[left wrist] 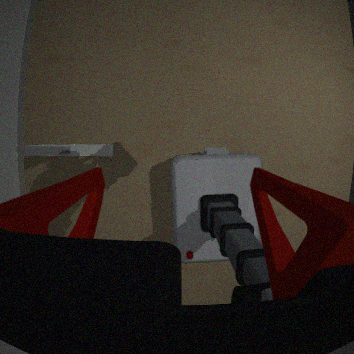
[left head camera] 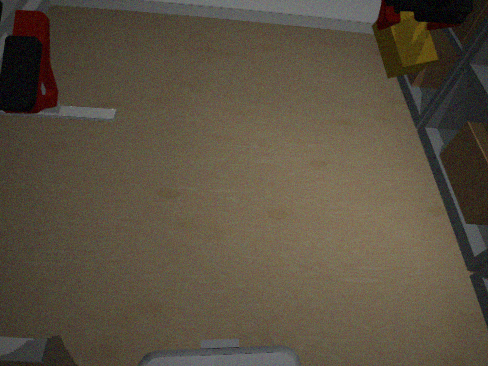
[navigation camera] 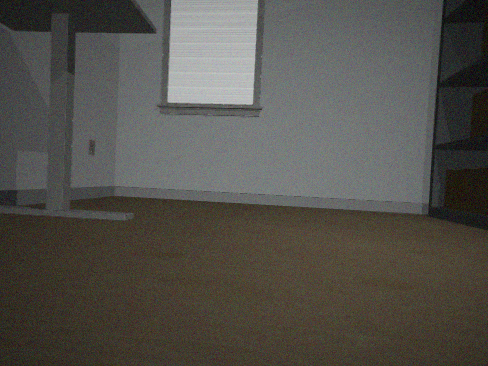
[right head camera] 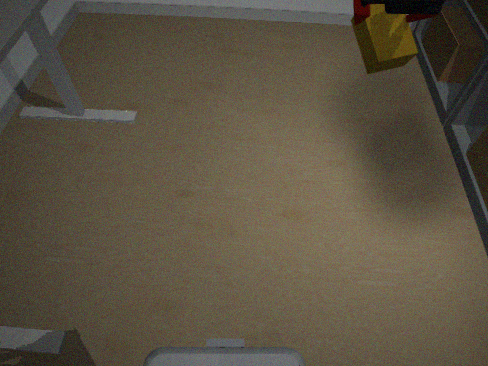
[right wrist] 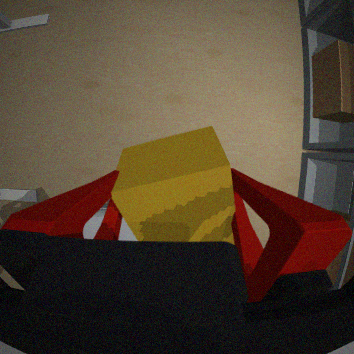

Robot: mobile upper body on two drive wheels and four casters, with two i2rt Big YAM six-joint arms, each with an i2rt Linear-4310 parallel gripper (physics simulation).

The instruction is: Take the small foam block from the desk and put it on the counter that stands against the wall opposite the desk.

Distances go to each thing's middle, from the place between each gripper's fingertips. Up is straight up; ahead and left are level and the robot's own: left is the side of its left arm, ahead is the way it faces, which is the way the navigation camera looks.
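Labels:
The yellow foam block (right head camera: 385, 41) is 240 mm ahead of my left hand, 480 mm to the right of it and 80 mm below it.
My right gripper is 10 mm above the yellow foam block, 20 mm past it and 10 mm to the left of it.

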